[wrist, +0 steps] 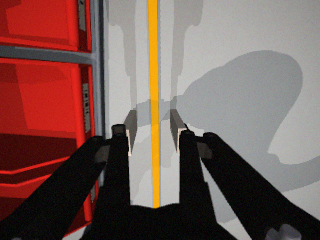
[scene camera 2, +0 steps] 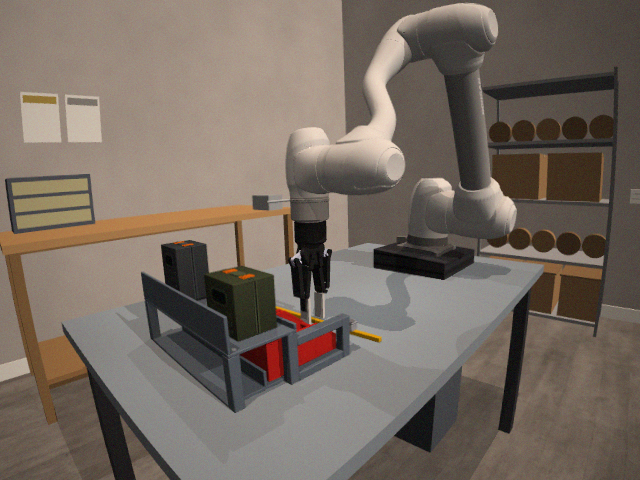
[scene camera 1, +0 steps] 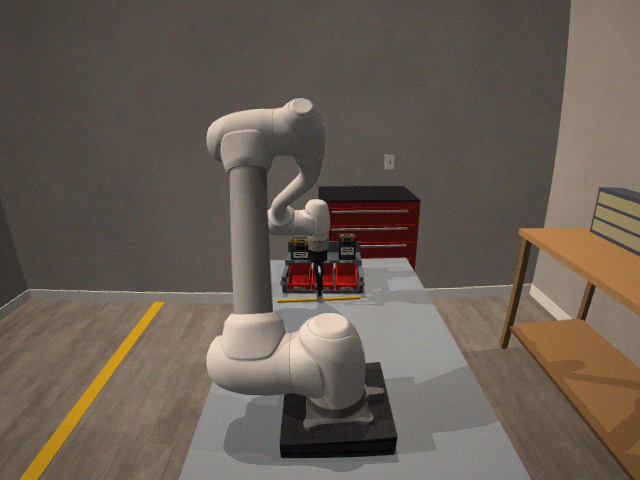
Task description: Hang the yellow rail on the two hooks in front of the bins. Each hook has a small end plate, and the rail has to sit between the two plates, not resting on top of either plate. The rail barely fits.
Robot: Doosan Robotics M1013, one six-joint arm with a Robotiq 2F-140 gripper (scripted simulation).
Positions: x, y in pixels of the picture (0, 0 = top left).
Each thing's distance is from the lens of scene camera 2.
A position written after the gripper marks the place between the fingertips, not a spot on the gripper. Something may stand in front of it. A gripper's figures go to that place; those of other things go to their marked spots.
gripper (scene camera 2: 313, 320): 91 cm
dark box (scene camera 2: 185, 263): 79 cm
